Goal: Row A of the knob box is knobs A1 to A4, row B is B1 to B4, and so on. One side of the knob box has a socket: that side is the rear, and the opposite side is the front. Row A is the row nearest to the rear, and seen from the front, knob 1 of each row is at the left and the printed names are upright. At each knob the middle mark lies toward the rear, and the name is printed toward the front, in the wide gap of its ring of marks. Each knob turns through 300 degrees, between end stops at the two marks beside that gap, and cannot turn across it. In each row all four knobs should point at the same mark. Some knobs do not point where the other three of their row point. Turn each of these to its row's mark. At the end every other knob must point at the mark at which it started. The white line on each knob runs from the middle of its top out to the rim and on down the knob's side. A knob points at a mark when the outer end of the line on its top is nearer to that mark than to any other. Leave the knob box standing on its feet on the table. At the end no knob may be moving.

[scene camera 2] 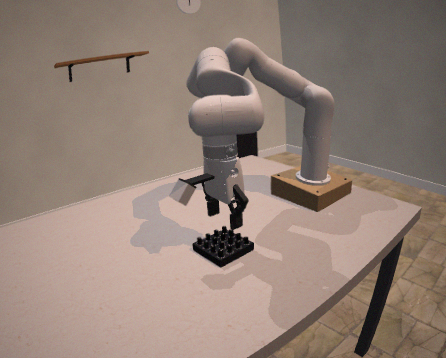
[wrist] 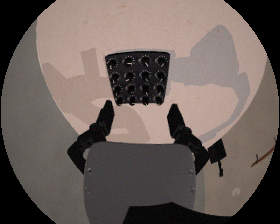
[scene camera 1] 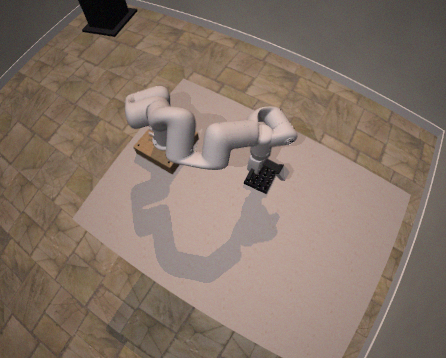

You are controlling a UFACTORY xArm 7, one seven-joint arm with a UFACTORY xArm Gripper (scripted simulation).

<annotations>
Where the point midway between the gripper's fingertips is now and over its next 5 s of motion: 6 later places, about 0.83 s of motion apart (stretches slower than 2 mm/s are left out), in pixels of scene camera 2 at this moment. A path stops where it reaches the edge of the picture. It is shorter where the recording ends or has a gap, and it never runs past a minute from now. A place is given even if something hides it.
My gripper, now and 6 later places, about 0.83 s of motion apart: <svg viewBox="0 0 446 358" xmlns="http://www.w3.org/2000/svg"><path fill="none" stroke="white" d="M224 221L233 217L240 213L239 216L235 218L229 220L221 220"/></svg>
</annotations>
